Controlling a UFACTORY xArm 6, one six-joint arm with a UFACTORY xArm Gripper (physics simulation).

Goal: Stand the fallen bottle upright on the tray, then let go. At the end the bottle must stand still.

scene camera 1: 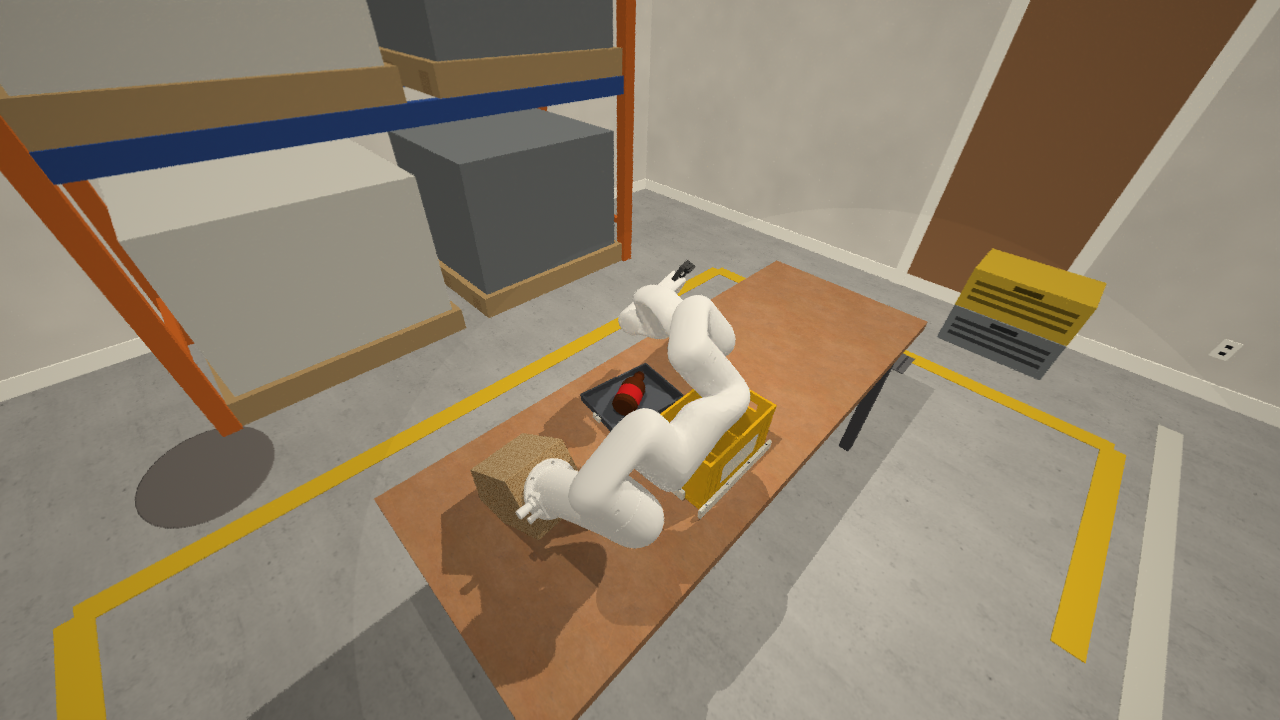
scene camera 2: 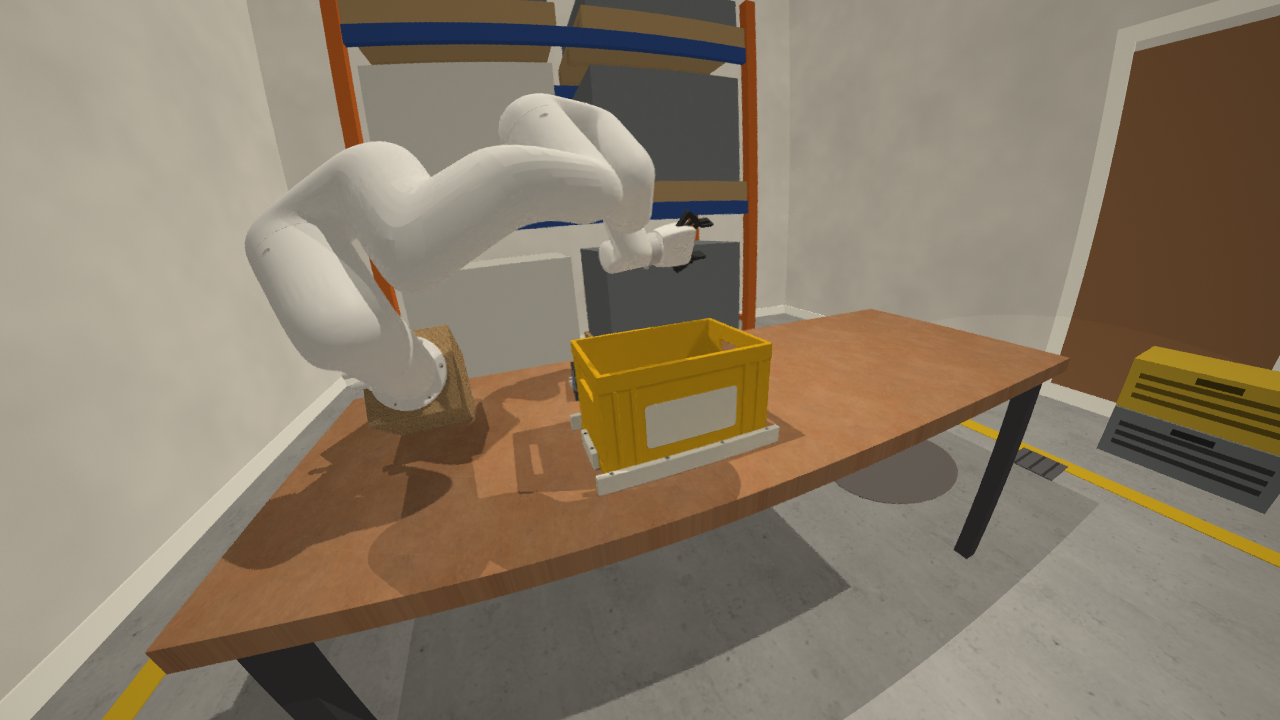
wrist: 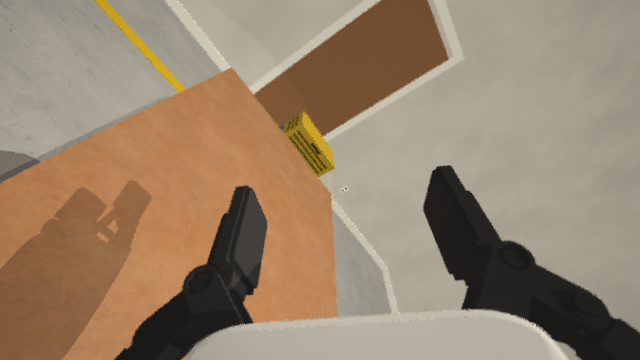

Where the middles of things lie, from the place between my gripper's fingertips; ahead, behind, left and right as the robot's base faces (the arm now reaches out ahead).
Labels:
My gripper is now 280 mm past the brown bottle (scene camera 1: 630,393), 270 mm above it and 40 mm to the left of it. Round my hand: yellow crate (scene camera 2: 645,394) 330 mm to the right, 300 mm behind, 230 mm below; dark grey tray (scene camera 1: 659,395) 300 mm below, 270 mm behind, 40 mm to the right.

